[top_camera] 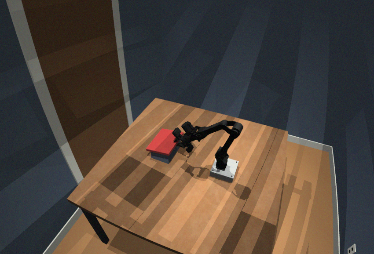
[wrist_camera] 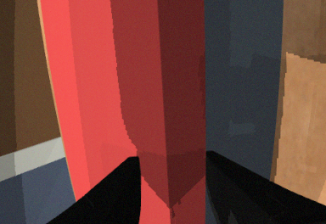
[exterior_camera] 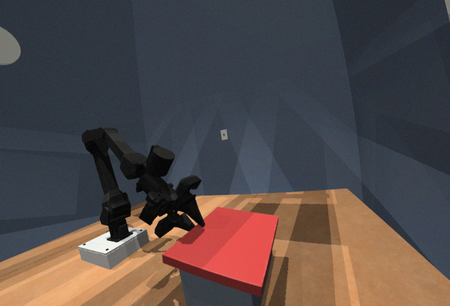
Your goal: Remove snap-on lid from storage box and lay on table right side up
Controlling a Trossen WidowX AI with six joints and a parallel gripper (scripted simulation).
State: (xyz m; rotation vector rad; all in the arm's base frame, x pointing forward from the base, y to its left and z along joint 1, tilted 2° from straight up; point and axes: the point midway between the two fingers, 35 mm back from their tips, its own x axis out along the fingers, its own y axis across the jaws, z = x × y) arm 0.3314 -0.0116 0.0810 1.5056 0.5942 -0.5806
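My gripper tip is now 8 cm short of the red lid and 1 cm above it. Round my gripper tip: grey-blue storage box 7 cm ahead, 7 cm below.
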